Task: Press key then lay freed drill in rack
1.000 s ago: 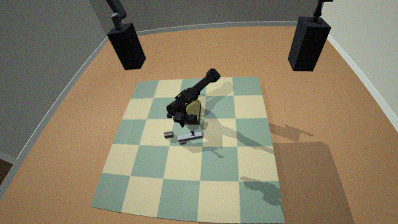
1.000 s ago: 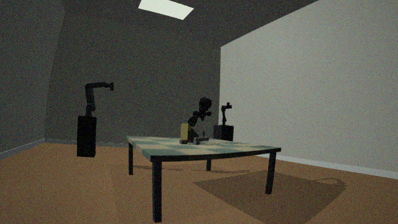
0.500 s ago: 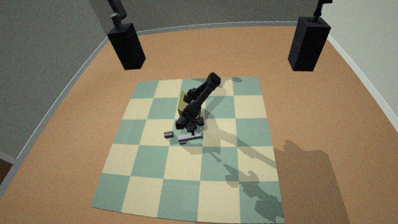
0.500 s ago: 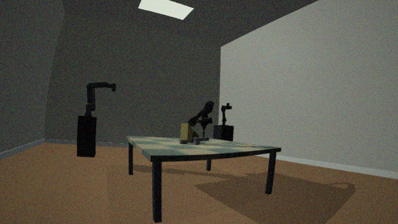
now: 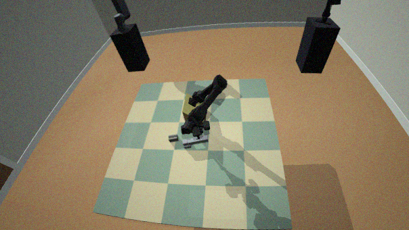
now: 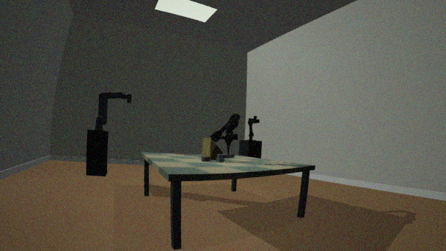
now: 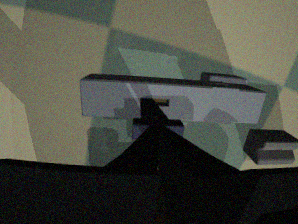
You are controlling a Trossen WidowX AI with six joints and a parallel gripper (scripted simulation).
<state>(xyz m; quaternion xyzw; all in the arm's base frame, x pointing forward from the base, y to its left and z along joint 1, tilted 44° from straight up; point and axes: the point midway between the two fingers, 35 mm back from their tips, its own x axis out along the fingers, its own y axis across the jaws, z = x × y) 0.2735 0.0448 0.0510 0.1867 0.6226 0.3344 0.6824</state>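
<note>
Right now the drill is 8 cm below my gripper tip, 5 cm to the right of it and 1 cm ahead of it. Also, from my gripper tip: dark round housing: 9 cm below, 3 cm to the right, 1 cm ahead.
</note>
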